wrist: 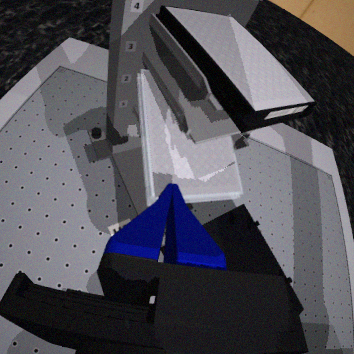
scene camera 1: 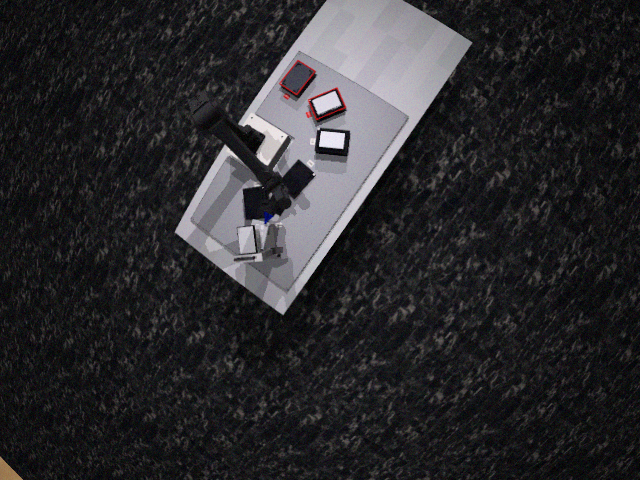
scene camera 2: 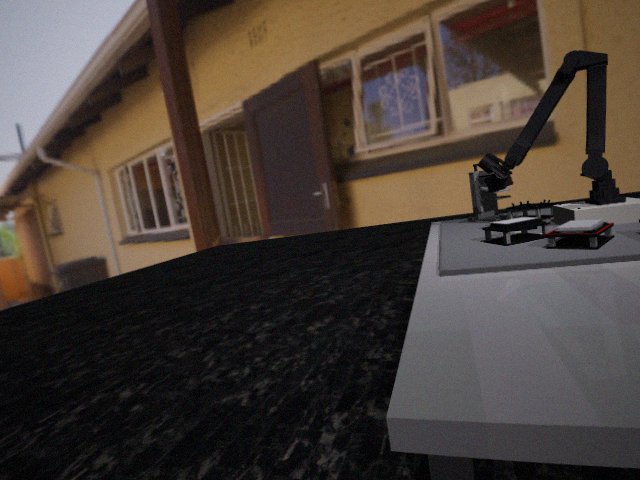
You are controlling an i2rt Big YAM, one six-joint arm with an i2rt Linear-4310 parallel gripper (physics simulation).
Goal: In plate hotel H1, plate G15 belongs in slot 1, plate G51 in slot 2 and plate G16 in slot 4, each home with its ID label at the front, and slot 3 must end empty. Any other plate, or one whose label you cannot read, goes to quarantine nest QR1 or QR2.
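Plate hotel H1 shows its slot numbers 1 to 4 in the wrist view. A black plate with a white top sits at the top, by number 4; its front label is too blurred to read. A clear whitish plate sits lower, in slot 1 or 2; I cannot tell which, and no label on it is readable. Bare shelf parts show between them. My gripper is shut and empty, its blue tips in front of the clear plate's near edge. A red-rimmed nest bears a white-topped plate.
Another red-rimmed nest shows a dark surface. A black nest holds a white-topped plate. A dark nest stands by the arm, and a black base lies near the hotel. The robot's white base block stands behind.
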